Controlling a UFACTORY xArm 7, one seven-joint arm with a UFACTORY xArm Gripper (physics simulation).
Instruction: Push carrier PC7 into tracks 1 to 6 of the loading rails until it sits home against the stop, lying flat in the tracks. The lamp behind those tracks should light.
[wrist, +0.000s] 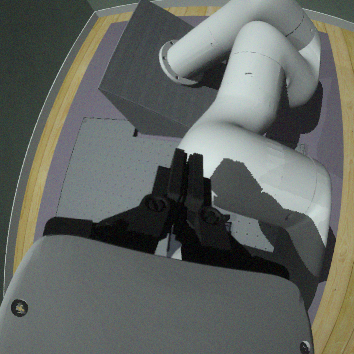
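Pixels of known places: gripper, fingertip midpoint: (182, 170); arm's base at its link origin: (181, 62).
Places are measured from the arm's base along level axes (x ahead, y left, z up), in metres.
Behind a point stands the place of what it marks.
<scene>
My gripper (182, 170) {x 0.315, y 0.155, z 0.291 m} is shut and empty, its two black fingertips together near the middle of the wrist view. It stands in front of the robot's own white arm and a grey perforated plate. Carrier PC7, the loading rails with their tracks and stop, and the lamp do not show in the wrist view. What lies hidden behind the gripper body and the arm I cannot tell.
The grey perforated plate (100, 165) {x 0.276, y -0.183, z -0.106 m} lies on the purple mat (65, 130) {x 0.192, y -0.385, z -0.119 m}. A dark grey block (145, 65) {x 0.063, y -0.050, z 0.061 m} carries the base of the white arm (250, 95) {x 0.194, y 0.183, z 0.196 m}, which fills the upper right. A wooden border (346, 200) runs around the mat.
</scene>
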